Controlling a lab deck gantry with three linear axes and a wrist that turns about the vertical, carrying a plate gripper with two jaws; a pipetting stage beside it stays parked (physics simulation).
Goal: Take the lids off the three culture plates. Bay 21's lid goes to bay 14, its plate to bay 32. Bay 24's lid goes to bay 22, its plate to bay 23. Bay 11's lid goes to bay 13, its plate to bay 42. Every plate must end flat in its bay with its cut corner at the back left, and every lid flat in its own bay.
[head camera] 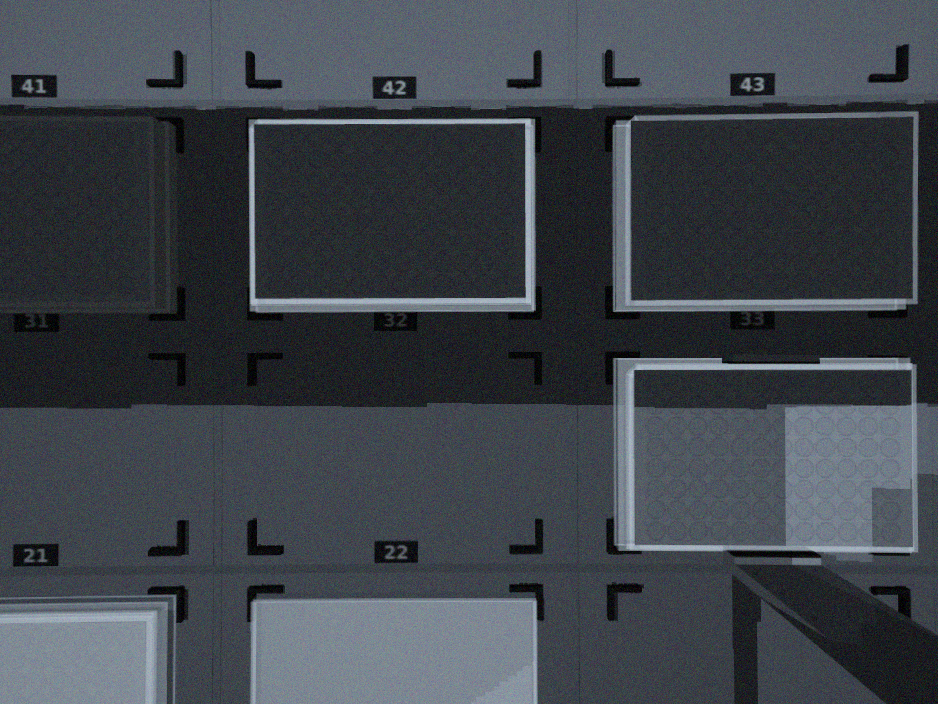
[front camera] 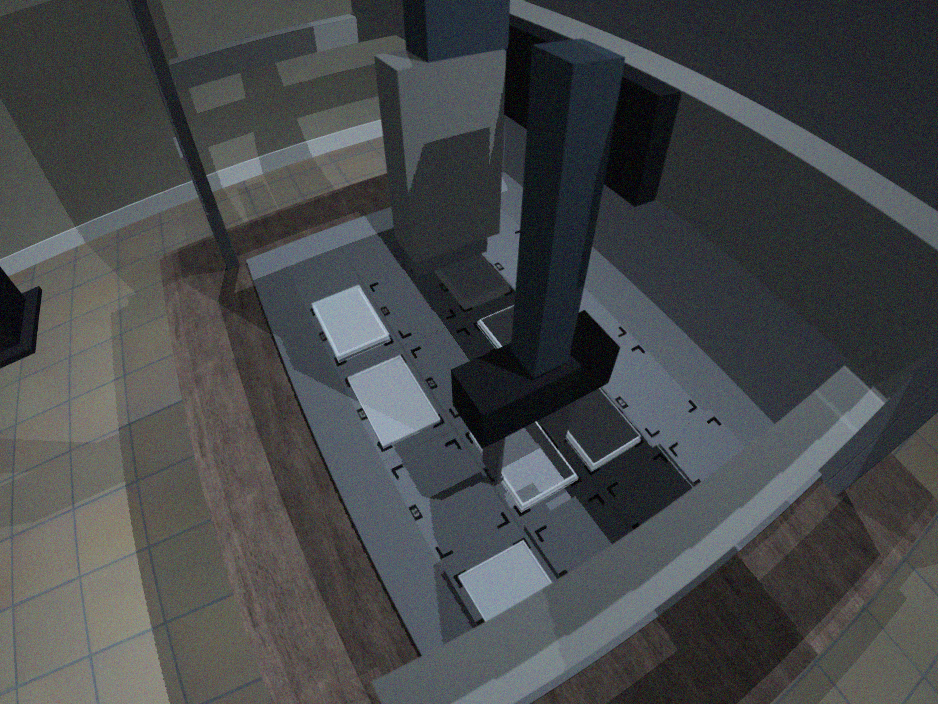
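Seen in the pictures: gripper, fingertip midpoint: [head camera: 763,454] [front camera: 523,454]; robot's base, link origin: [front camera: 313,310].
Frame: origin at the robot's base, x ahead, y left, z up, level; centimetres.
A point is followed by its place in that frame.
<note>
My gripper [front camera: 530,454] {x 39.2, y 15.0, z 0.8 cm} [head camera: 771,458] {x 39.2, y 15.0, z 0.8 cm} is shut on a culture plate [front camera: 524,484] {x 43.1, y 12.7, z 1.5 cm} [head camera: 704,454] {x 36.3, y 15.2, z 1.5 cm}, its jaws at the back and front edges. The plate is level at bay 23, low at the deck. Wells show in it; whether a lid covers it and where its cut corner is, I cannot tell. A plate [head camera: 390,212] {x 22.8, y 25.7, z 1.4 cm} lies in bay 32. A pale stack [front camera: 350,322] {x 7.3, y 4.3, z 1.4 cm} [head camera: 75,659] {x 9.3, y 6.5, z 1.4 cm} sits in bay 11, with a second outline under its top. A pale, flat piece [front camera: 503,575] {x 51.7, y 4.4, z 2.3 cm} lies in bay 14 in the front view. Bays 22 and 42 hold nothing in the parts shown.
Other pieces sit in bay 12 [front camera: 393,397] {x 22.9, y 4.5, z 0.8 cm} [head camera: 378,659] {x 22.1, y 6.0, z 0.8 cm}, bay 33 [front camera: 604,431] {x 42.2, y 25.9, z 1.5 cm} [head camera: 772,212] {x 39.3, y 25.6, z 1.4 cm} and, dim in shadow, bay 31 [front camera: 473,280] {x 8.7, y 25.4, z 1.4 cm} [head camera: 75,212] {x 9.3, y 25.7, z 1.4 cm}. The pipetting stage [front camera: 447,159] stands behind. A pale frame rail [front camera: 628,598] {x 62.7, y 0.8, z 40.0 cm} crosses the front view's foreground.
</note>
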